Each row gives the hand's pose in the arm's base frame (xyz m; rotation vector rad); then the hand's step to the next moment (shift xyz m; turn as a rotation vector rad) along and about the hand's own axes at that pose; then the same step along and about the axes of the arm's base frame.
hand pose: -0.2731 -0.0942 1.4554 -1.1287 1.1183 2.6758
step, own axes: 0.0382 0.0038 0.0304 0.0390 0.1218 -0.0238
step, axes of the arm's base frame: -0.0479 0.0073 -0.0074 -0.0490 -0.1144 0.0378
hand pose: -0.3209 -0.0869 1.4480 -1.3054 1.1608 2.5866
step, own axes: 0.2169 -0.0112 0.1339 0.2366 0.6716 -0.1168
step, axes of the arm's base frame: -0.2291 0.0280 -0.1088 -0.2940 -0.6283 0.1988
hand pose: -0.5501 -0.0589 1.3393 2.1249 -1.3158 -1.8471
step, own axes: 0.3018 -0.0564 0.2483 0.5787 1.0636 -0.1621
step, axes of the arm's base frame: -0.1933 -0.0254 -0.3434 -0.4977 -1.1062 0.1453
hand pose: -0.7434 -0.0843 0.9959 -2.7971 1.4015 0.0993
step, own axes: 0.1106 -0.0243 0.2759 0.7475 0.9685 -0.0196
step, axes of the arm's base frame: 0.0713 -0.0632 -0.2826 -0.3280 -1.1788 -0.0090
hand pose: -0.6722 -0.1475 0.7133 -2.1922 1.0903 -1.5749
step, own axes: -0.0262 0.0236 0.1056 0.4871 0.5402 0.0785
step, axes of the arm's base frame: 0.0799 -0.0227 -0.0741 -0.0932 -0.7256 0.0100
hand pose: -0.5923 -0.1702 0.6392 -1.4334 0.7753 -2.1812
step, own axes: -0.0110 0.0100 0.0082 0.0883 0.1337 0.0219
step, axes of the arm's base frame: 0.0122 -0.0027 -0.0115 -0.0084 -0.1604 -0.0191
